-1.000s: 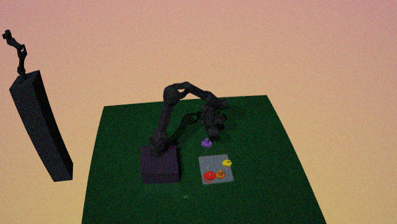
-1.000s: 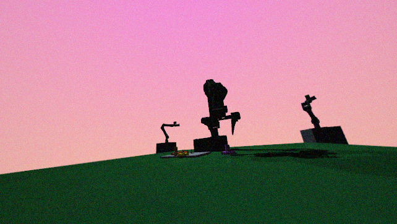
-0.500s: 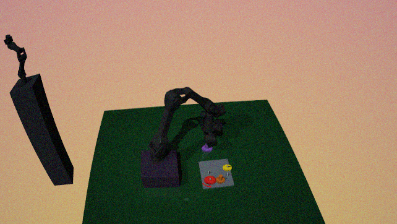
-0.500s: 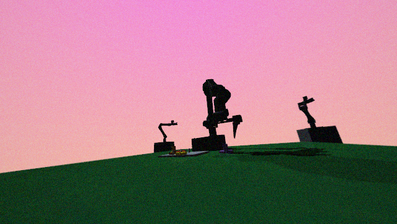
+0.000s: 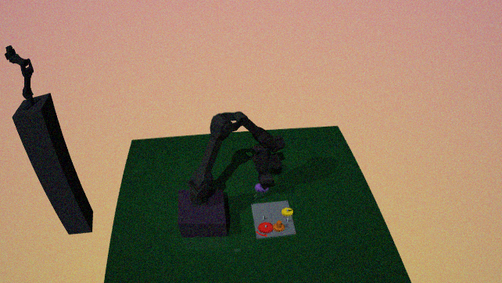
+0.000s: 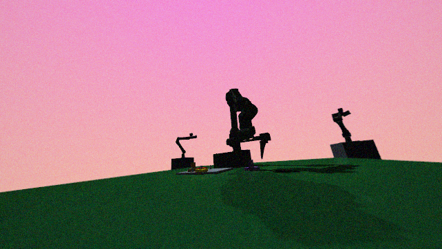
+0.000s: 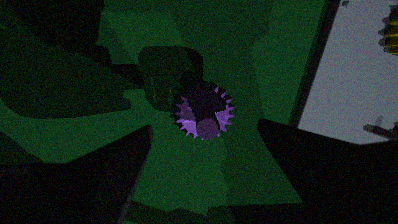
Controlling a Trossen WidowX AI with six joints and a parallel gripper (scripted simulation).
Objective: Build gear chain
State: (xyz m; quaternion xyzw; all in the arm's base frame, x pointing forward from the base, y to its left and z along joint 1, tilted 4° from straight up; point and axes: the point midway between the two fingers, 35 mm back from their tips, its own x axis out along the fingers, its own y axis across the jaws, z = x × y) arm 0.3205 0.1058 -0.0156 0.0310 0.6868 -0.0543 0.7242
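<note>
The purple gear lies 20 mm below my gripper tip. Also, from my gripper tip: orange gear 280 mm to the right, 20 mm behind, 10 mm below; then yellow gear 200 mm to the right, 50 mm ahead, 20 mm below; then red gear 260 mm to the right, 70 mm behind, 20 mm below.
</note>
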